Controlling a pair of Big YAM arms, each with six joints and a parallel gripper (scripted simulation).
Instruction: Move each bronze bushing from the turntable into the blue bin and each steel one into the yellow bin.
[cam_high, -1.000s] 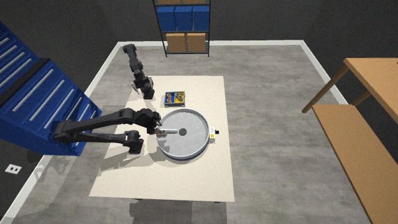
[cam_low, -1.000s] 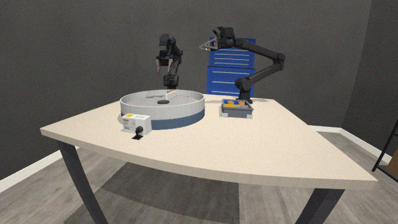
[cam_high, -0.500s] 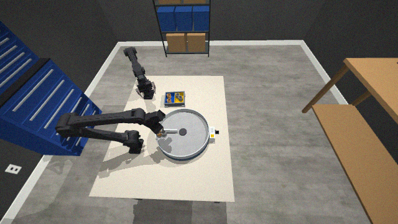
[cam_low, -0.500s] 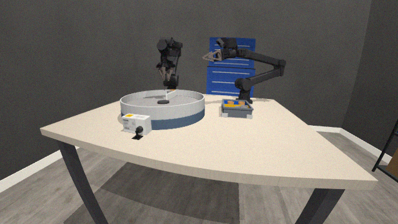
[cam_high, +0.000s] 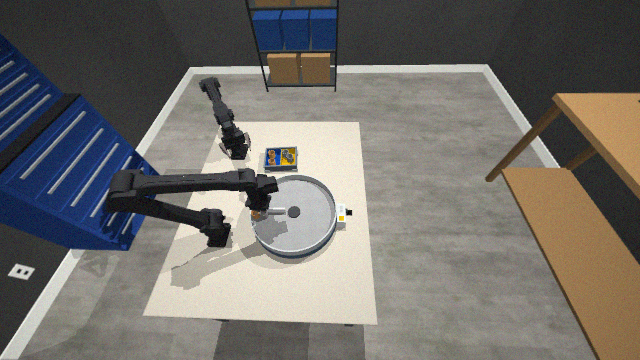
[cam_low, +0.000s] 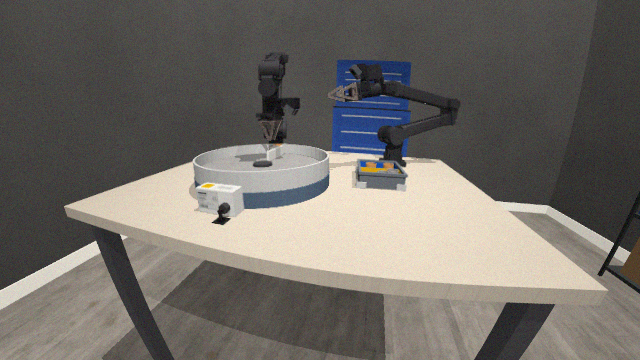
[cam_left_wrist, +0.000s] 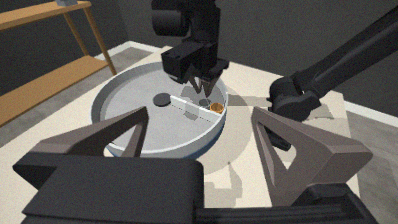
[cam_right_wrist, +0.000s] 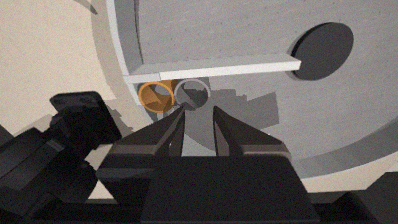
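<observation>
Right now the yellow bin is 390 mm to the left of my right hand, 110 mm below it and 80 mm ahead of it. Round my right hand: grey bin tray 390 mm to the left, 100 mm below, 40 mm ahead; blue bin 390 mm to the left, 110 mm below, 10 mm behind.
</observation>
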